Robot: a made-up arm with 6 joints.
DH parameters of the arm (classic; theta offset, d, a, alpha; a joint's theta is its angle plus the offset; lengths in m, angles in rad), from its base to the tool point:
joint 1: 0 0.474 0 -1.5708
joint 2: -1.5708 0 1.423 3.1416
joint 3: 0 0 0 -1.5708
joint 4: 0 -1.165 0 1.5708
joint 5: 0 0.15 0 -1.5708
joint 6: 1.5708 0 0 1.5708
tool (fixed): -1.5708 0 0 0
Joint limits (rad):
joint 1: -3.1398..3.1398
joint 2: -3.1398..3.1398
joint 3: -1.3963..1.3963
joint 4: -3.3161..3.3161
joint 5: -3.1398..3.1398
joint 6: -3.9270..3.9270
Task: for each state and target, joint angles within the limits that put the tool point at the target. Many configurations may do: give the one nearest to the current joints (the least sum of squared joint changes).
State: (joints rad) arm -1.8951 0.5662 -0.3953 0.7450 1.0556 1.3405
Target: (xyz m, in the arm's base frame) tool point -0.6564 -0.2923 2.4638
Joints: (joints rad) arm -2.5647 -0.2090 0.2432 0.7175 1.0556 1.3405
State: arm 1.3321 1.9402 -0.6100 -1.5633 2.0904 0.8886
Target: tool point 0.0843 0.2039 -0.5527
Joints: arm 1.2304 1.9842 -0.6319 -1.4948 2.0904 0.8886
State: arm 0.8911 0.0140 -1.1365 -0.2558 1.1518 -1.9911
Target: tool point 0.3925 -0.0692 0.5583
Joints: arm 0.2001 0.6235 -1.3228 -0.2364 1.1518 -1.9911
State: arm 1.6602 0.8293 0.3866 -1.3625 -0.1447 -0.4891
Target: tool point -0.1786 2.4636 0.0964
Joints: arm 1.6566 1.4721 1.1402 -1.3474 -0.1447 -0.4891
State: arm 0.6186 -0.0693 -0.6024 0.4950 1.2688 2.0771
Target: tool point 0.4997 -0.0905 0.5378
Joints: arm 0.0987 0.5740 -1.2908 0.3800 1.2688 2.0771
